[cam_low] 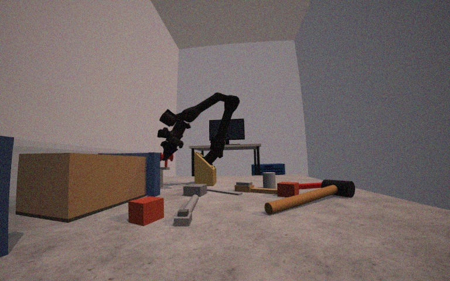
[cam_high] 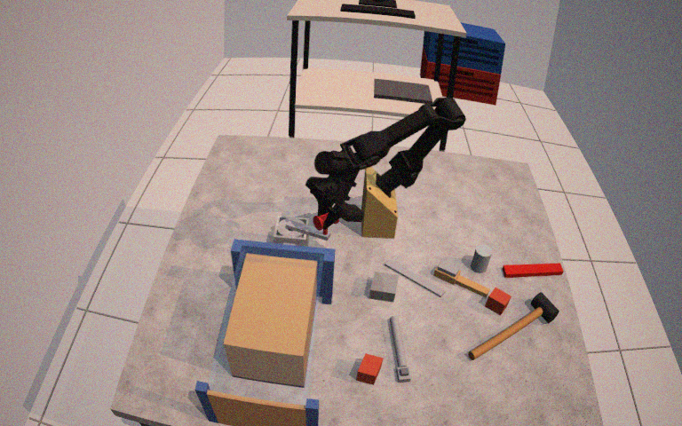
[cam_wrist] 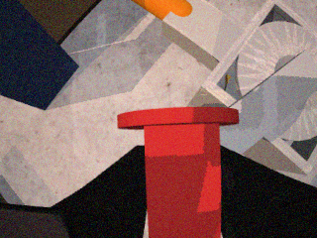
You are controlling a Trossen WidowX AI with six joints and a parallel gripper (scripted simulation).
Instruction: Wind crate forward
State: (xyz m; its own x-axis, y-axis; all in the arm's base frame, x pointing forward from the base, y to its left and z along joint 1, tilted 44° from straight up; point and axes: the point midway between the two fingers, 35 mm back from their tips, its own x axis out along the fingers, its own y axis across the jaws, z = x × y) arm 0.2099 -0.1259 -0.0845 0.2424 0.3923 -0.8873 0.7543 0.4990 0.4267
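Right now the grey crank arm is 2 cm behind my gripper tip, 3 cm to the right of it and 3 cm below it. From my gripper tip the other things lie so: grey winch 5 cm behind, 10 cm to the right, 10 cm below; red knob 1 cm behind, 1 cm to the left; blue frame 13 cm ahead, 8 cm to the right, 3 cm below.
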